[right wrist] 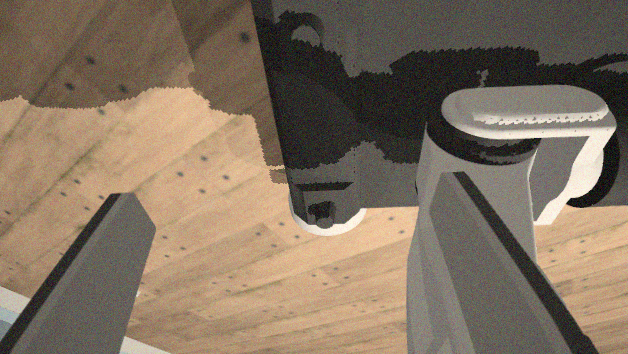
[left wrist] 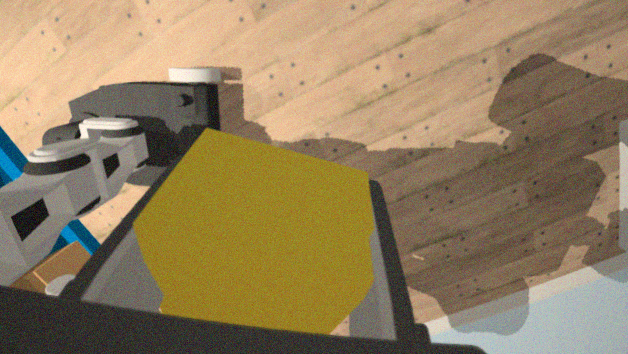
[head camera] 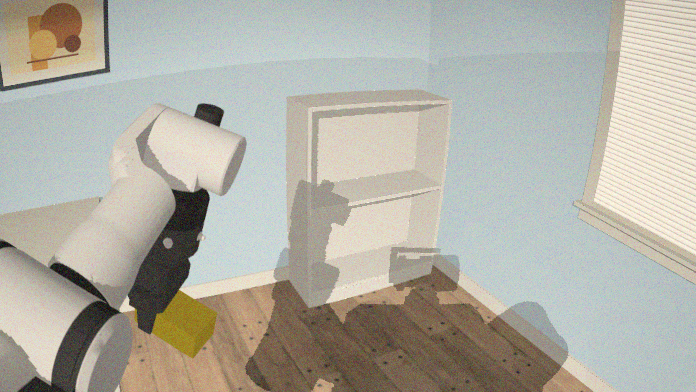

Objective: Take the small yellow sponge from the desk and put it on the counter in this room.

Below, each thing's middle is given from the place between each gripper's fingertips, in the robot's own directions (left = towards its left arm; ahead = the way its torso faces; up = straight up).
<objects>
Now: the small yellow sponge [head camera: 186,324] 52 cm ahead of my right hand, 45 cm to the left of it and 56 cm above it.
My left hand is 40 mm to the left of the small yellow sponge, 10 mm below it and 10 mm past it.
</objects>
